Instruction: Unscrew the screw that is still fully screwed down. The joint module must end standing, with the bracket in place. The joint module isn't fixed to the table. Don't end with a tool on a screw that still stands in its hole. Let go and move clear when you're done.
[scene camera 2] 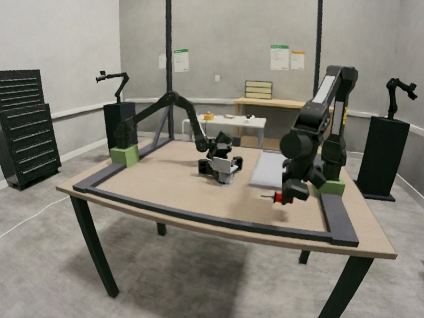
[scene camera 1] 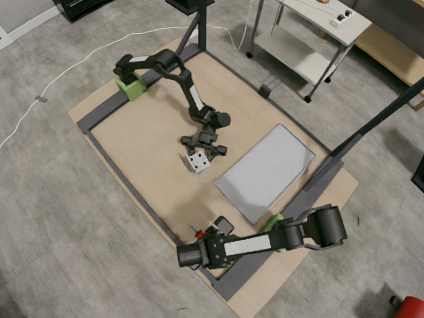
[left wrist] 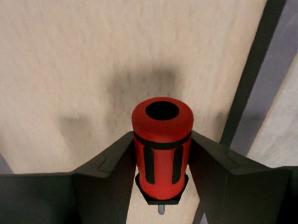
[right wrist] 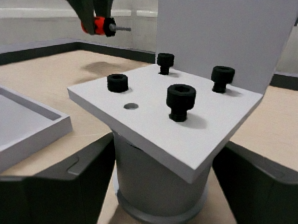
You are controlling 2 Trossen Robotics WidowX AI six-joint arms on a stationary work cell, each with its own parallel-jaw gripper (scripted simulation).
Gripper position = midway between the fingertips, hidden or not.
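There is a shallow grey tray (scene camera 1: pixel 262 176), and I see the tray in scene camera 2 (scene camera 2: pixel 268 170) too. A light grey bracket (right wrist: pixel 251 44) is visible to me in the right wrist view; in the left wrist view, the bracket is out of frame. I also see a black screw (right wrist: pixel 180 98). My left gripper (scene camera 2: pixel 282 201) appears in the left wrist view (left wrist: pixel 160 137) as well, and I can see my right gripper (right wrist: pixel 162 139).
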